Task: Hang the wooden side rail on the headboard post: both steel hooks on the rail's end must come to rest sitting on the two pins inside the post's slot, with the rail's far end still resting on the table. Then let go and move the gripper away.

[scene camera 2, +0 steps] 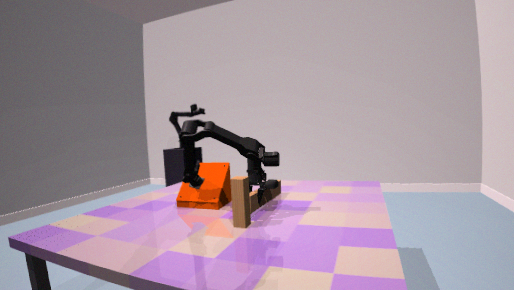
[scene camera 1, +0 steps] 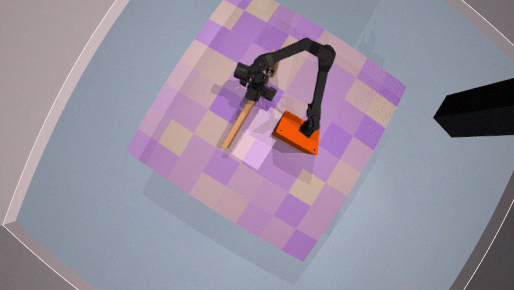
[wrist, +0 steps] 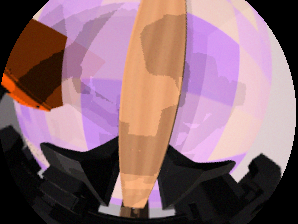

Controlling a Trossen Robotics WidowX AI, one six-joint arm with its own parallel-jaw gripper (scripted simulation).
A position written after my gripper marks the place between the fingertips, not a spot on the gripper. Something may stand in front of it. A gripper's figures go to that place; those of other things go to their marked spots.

My gripper (wrist: 141, 135): 10 cm from the lens. A wooden side rail (wrist: 151, 85): 4 cm from the lens.
